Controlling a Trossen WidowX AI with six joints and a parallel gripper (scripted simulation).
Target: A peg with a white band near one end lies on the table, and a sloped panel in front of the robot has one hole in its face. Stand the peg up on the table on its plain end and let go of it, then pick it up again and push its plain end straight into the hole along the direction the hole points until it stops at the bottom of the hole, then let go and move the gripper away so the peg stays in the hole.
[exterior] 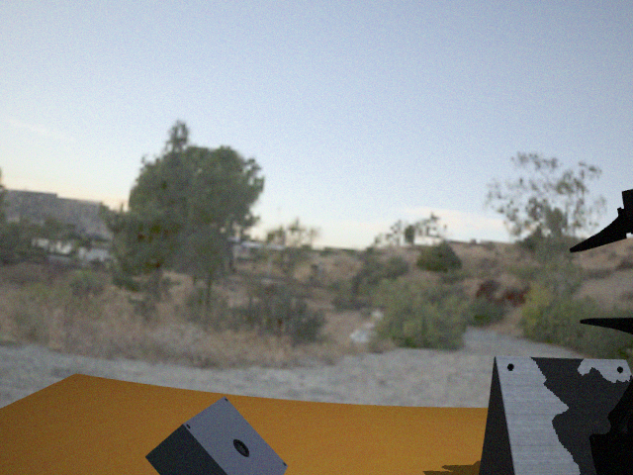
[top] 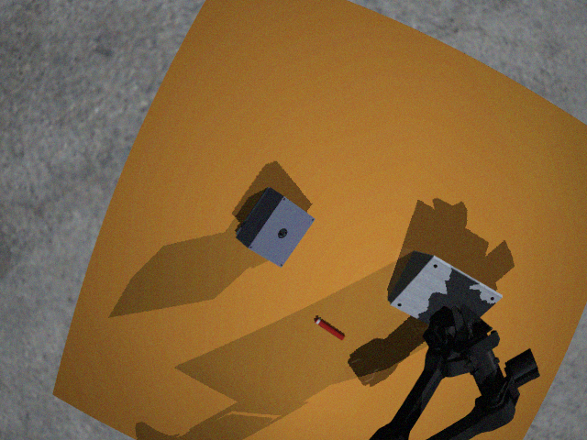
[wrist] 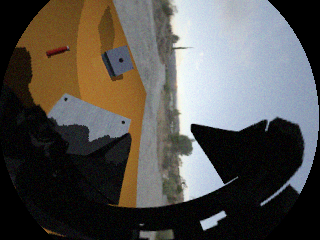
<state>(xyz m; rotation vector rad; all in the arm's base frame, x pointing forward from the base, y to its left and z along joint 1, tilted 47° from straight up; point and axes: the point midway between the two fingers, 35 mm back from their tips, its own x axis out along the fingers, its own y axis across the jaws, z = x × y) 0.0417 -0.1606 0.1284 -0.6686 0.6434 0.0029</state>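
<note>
My gripper tip is now 17 cm short of the red peg, 19 cm to the right of it and 28 cm above it. Round my gripper tip: grey sloped panel 38 cm ahead, 5 cm to the left, 22 cm below.
</note>
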